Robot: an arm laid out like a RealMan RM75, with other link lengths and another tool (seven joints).
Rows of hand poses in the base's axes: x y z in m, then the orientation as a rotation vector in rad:
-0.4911, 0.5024, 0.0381, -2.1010, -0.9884, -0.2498
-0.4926, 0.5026, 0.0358, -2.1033, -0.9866, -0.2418
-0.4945, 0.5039, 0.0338, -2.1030, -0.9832, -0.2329
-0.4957, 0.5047, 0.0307, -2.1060, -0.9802, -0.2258
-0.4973, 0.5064, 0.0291, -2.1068, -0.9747, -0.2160
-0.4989, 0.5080, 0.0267, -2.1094, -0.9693, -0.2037
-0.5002, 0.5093, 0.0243, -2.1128, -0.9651, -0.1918
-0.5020, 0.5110, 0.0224, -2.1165, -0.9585, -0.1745
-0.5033, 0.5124, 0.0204, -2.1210, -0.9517, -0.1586
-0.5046, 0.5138, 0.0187, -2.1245, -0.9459, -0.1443
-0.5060, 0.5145, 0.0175, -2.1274, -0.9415, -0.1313
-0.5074, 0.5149, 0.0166, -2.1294, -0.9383, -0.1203
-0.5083, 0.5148, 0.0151, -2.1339, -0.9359, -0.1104
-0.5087, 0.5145, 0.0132, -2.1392, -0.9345, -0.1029
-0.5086, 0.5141, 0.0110, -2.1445, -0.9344, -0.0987
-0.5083, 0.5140, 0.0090, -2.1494, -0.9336, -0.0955
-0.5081, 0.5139, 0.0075, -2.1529, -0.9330, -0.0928
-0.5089, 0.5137, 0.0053, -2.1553, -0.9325, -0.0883
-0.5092, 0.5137, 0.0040, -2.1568, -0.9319, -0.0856
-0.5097, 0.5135, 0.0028, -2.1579, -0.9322, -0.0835
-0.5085, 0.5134, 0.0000, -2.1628, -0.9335, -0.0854
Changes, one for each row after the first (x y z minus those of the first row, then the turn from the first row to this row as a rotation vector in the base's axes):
-0.0015, 0.0002, -0.0023, -0.0033, 0.0058, 0.0006
-0.0034, 0.0015, -0.0043, -0.0041, 0.0134, 0.0014
-0.0046, 0.0023, -0.0074, -0.0074, 0.0190, 0.0006
-0.0062, 0.0040, -0.0090, -0.0087, 0.0279, 0.0000
-0.0078, 0.0056, -0.0114, -0.0122, 0.0381, -0.0004
-0.0091, 0.0069, -0.0138, -0.0168, 0.0473, -0.0005
-0.0109, 0.0086, -0.0157, -0.0223, 0.0612, -0.0006
-0.0122, 0.0100, -0.0177, -0.0282, 0.0740, -0.0015
-0.0135, 0.0114, -0.0194, -0.0331, 0.0854, -0.0019
-0.0149, 0.0121, -0.0206, -0.0377, 0.0954, -0.0017
-0.0163, 0.0125, -0.0215, -0.0414, 0.1038, -0.0010
-0.0172, 0.0124, -0.0230, -0.0473, 0.1105, -0.0010
-0.0176, 0.0121, -0.0249, -0.0536, 0.1150, -0.0016
-0.0175, 0.0117, -0.0271, -0.0593, 0.1167, -0.0023
-0.0172, 0.0116, -0.0291, -0.0642, 0.1182, -0.0036
-0.0170, 0.0115, -0.0306, -0.0678, 0.1195, -0.0045
-0.0178, 0.0113, -0.0328, -0.0710, 0.1221, -0.0043
-0.0181, 0.0113, -0.0341, -0.0729, 0.1239, -0.0044
-0.0186, 0.0111, -0.0353, -0.0746, 0.1249, -0.0039
-0.0174, 0.0110, -0.0381, -0.0787, 0.1220, -0.0055

